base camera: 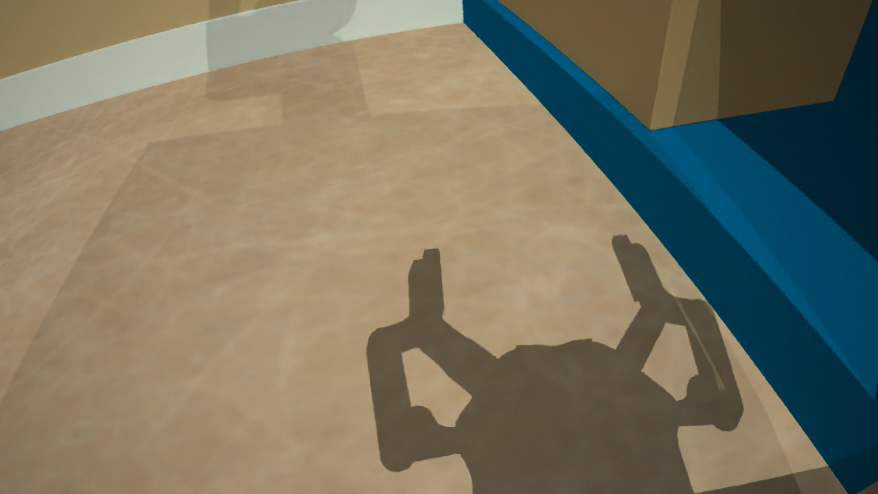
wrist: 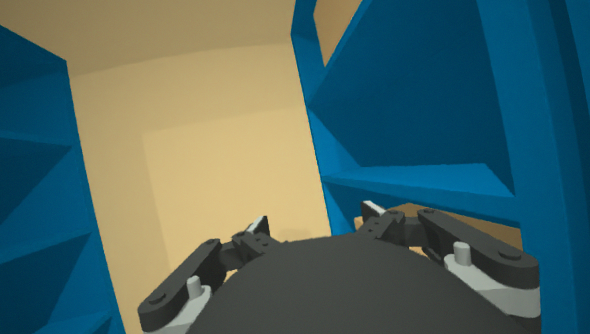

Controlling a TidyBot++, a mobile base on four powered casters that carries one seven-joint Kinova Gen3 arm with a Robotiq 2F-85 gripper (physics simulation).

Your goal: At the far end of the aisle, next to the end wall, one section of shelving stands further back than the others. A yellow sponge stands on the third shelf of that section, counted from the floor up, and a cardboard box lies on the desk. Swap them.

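Places are measured from the arm's base along level axes (x back, y right, z up), in millimetres.
Pixels of known places: gripper, fingertip midpoint: [wrist: 314, 219].
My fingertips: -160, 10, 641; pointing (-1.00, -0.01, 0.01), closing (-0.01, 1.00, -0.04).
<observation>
Ahead of a thing's pixels: the offset from my fingertips to its middle, as dx, dy, dz. "spot": to the spot under its first point. Level surfaces: height alone.
My gripper [wrist: 314, 219] is open and empty in the wrist view, its fingers spread wide in front of the end wall [wrist: 225, 150]. Blue shelving [wrist: 537, 150] [base camera: 613, 165] stands close on the right in both views. One of its shelves {spot: -252, +273, -47} [wrist: 430, 180] shows at mid height in the wrist view. I cannot tell which section stands further back. The yellow sponge and the desk do not show in either view, and I cannot tell whether the task's cardboard box does.
Another blue shelving unit [wrist: 85, 200] stands on the left in the wrist view. A brown box {spot: -417, +335, -896} [base camera: 761, 61] sits on the lowest shelf at the right. A white baseboard [base camera: 122, 82] runs along the end wall. The gripper's shadow falls on the floor {dz -1037} [base camera: 245, 276].
</observation>
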